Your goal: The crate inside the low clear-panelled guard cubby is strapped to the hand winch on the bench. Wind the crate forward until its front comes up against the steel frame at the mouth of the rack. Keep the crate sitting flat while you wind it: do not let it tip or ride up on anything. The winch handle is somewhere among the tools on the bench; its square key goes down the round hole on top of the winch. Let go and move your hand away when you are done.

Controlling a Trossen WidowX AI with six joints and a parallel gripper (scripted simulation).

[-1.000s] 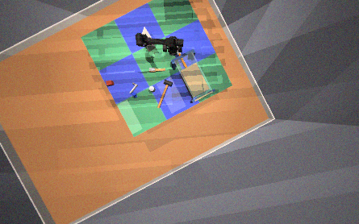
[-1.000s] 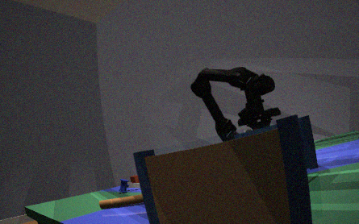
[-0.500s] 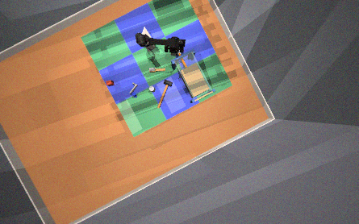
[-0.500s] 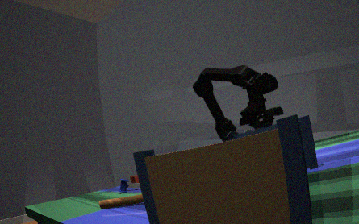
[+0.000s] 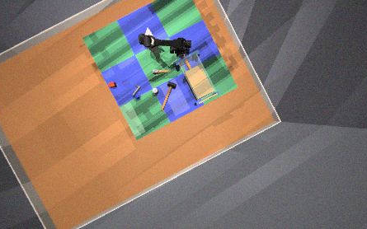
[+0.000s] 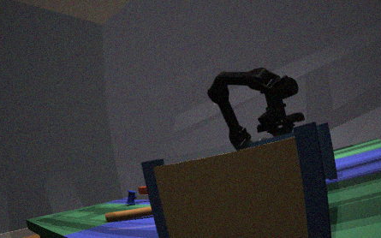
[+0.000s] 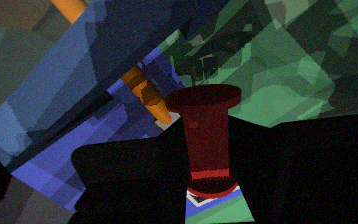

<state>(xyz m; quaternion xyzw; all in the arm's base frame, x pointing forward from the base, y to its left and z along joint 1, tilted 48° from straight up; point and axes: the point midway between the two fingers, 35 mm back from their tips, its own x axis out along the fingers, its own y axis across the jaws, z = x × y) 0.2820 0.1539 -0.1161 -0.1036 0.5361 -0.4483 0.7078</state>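
Now: the winch 10 cm behind my gripper tip, 4 cm to the left of it and 9 cm below it. From my gripper tip the other things lie so: blue-framed guard cubby (32 cm ahead, 2 cm to the left, 4 cm below); red grip (2 cm above); blue piece (11 cm ahead, 63 cm to the right, 9 cm below).
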